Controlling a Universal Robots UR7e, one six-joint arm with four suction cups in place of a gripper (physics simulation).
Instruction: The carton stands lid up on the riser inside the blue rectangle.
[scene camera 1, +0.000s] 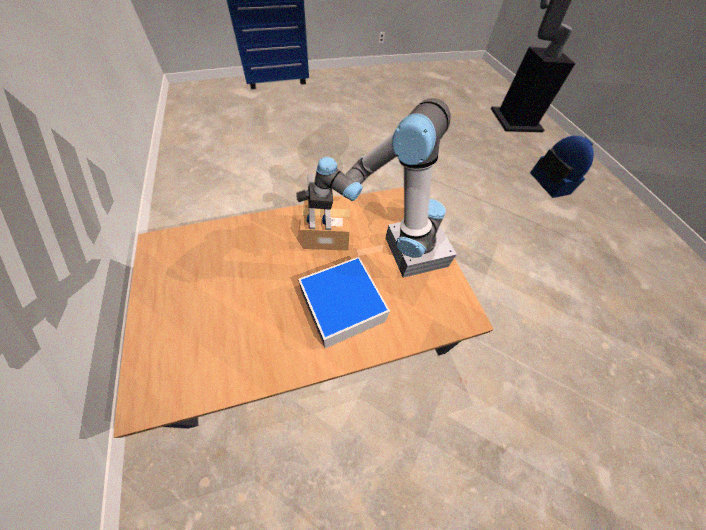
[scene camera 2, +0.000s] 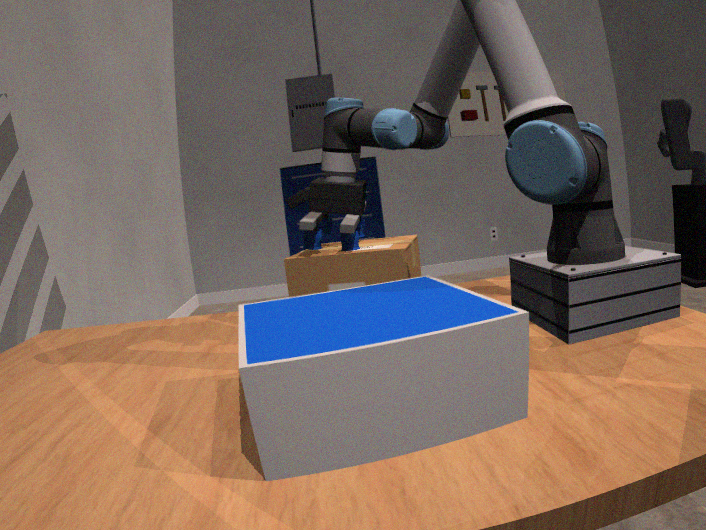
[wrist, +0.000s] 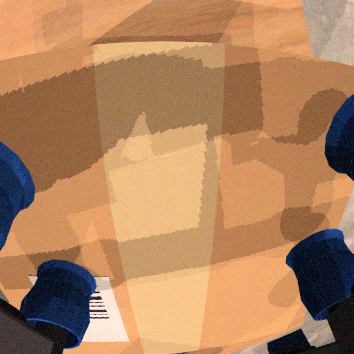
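The brown carton (scene camera 1: 336, 241) (scene camera 2: 370, 269) (wrist: 250, 185) stands on the back part of the table, behind the riser and apart from it. A pale tape strip and a barcode label show on its top face in the wrist view. The low grey-white riser (scene camera 1: 358, 330) (scene camera 2: 387, 393) stands nearer the front, with the blue rectangle (scene camera 1: 345, 297) (scene camera 2: 370, 320) on its top. My suction gripper (scene camera 1: 318, 221) (scene camera 2: 331, 242) (wrist: 182, 220) is open, its blue cups over the carton's top. I cannot tell whether they touch it. The riser hides the carton's lower part in scene camera 2.
The wooden table (scene camera 1: 228, 342) (scene camera 2: 114, 410) bears everything. My arm's grey base block (scene camera 1: 430, 261) (scene camera 2: 624, 296) stands on it, right of the carton and riser. A blue drawer cabinet (scene camera 1: 270, 42) stands by the back wall, beyond the table.
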